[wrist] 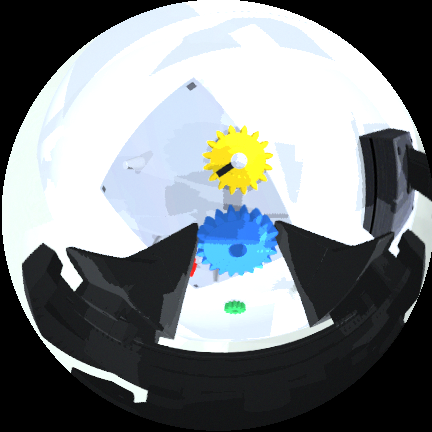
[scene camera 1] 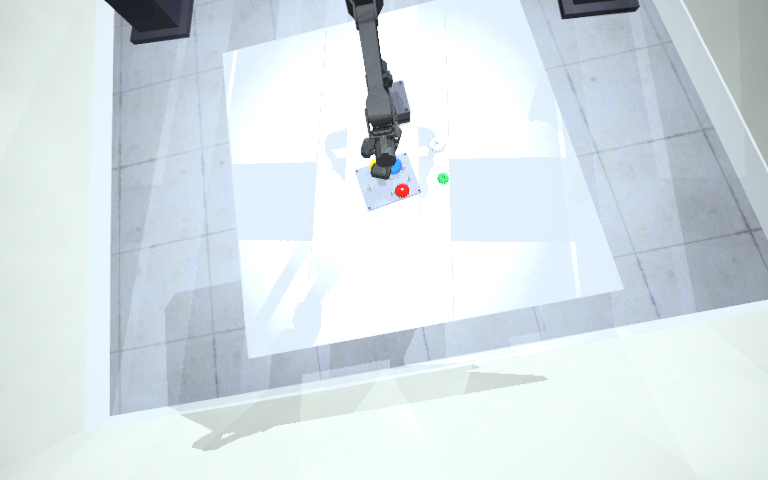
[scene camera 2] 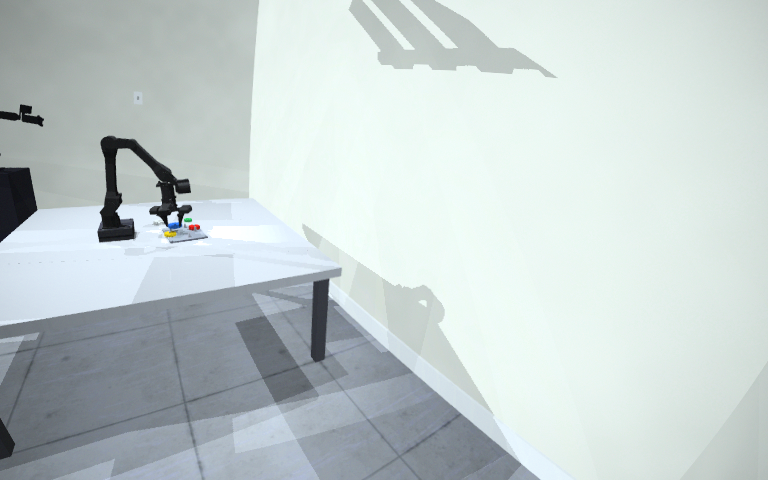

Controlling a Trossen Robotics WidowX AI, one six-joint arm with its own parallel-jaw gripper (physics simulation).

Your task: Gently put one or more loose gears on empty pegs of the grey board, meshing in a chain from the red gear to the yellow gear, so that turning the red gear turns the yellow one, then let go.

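Pixels of known places: gripper, fingertip midpoint: (wrist: 236, 227) (scene camera 2: 174, 226); arm's base, origin of the base link: (scene camera 2: 111, 226).
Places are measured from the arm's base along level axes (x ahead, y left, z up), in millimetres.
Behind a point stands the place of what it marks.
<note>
My gripper (scene camera 2: 173, 224) @[z -20, x 269, y 13 mm] (wrist: 236, 227) @[z -20, x 269, y 13 mm] is shut on the blue gear (scene camera 1: 395, 166) @[z -11, x 278, y 38 mm] (scene camera 2: 173, 225) @[z -11, x 268, y 5 mm] (wrist: 237, 237) @[z -11, x 269, y 17 mm], held level beside the yellow gear; no peg shows in its hole. Its height above the grey board (scene camera 1: 378, 199) @[z -48, x 385, y -32 mm] (wrist: 165, 112) @[z -48, x 296, y -97 mm] is hard to tell. The yellow gear (scene camera 1: 372, 164) @[z -33, x 252, y -48 mm] (scene camera 2: 170, 233) @[z -33, x 257, y -47 mm] (wrist: 250, 150) @[z -33, x 243, y -36 mm] sits on a board peg. The red gear (scene camera 1: 402, 190) @[z -27, x 365, y 58 mm] (scene camera 2: 194, 226) @[z -33, x 362, y 46 mm] (wrist: 193, 268) @[z -38, x 337, y 68 mm] is on the board's far side from the arm base. Bare pegs show, one (scene camera 1: 369, 187) @[z -32, x 342, y -62 mm] (wrist: 133, 163) @[z -33, x 337, y -64 mm] at the side. A small green gear (scene camera 1: 442, 178) @[z -38, x 329, y 206 mm] (scene camera 2: 188, 219) @[z -39, x 326, y 196 mm] (wrist: 235, 307) @[z -40, x 317, y 199 mm] lies loose off the board.
A white gear (scene camera 1: 436, 145) @[z -40, x 192, y 196 mm] (scene camera 2: 156, 223) @[z -47, x 167, y 171 mm] lies loose on the white table (scene camera 1: 396, 283) @[z -56, x 696, y 18 mm] (scene camera 2: 226, 266) @[z -56, x 490, y -412 mm], on the green gear's side of the board. The arm base (scene camera 1: 401, 101) @[z 3, x 28, y 74 mm] (scene camera 2: 116, 230) @[z -8, x 30, y -44 mm] (wrist: 390, 182) @[z -10, x 87, y 13 mm] stands behind the board. The arm hides part of the board in scene camera 1.
</note>
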